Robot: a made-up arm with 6 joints.
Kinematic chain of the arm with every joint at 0, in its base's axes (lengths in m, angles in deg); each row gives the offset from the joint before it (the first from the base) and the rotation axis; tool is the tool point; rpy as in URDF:
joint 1: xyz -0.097 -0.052 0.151 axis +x
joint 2: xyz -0.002 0 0.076 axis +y
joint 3: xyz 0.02 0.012 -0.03 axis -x
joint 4: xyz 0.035 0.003 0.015 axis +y
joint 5: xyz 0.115 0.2 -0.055 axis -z
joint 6: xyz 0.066 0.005 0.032 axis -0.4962 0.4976 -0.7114
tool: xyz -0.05 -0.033 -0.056 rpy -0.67 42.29 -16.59
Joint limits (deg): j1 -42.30..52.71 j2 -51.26..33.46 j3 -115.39..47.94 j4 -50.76..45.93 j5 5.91..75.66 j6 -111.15..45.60
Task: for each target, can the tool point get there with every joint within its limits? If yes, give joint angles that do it. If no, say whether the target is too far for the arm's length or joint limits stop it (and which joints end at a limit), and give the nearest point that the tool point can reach.
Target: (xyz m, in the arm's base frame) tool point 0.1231 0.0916 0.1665
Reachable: yes | joints -27.01 18.39 -43.42 -33.49 58.29 -33.05
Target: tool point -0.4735 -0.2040 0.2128
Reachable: no: joint limits stop it (at a limit: joint 1, joint 2, joint 3, joint 4, joint 5) | nearest point -0.2004 -0.2317 0.3163 | short by 0.293 m
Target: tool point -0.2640 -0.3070 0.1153
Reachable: no: joint limits stop it (at a limit: joint 1, joint 2, joint 3, joint 4) | nearest point -0.1523 -0.2053 0.0280 | short by 0.174 m
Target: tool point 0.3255 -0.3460 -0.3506
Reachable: no: too far | nearest point 0.1083 -0.1493 -0.0834 | short by 0.397 m
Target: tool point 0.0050 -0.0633 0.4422
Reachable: yes | joints 44.34 -35.36 -14.95 -39.30 56.37 29.87
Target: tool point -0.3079 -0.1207 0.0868
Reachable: no: joint limits stop it (at a limit: joint 1, joint 2, joint 3, joint 4, joint 5) | nearest point -0.1767 -0.1371 0.0315 | short by 0.143 m
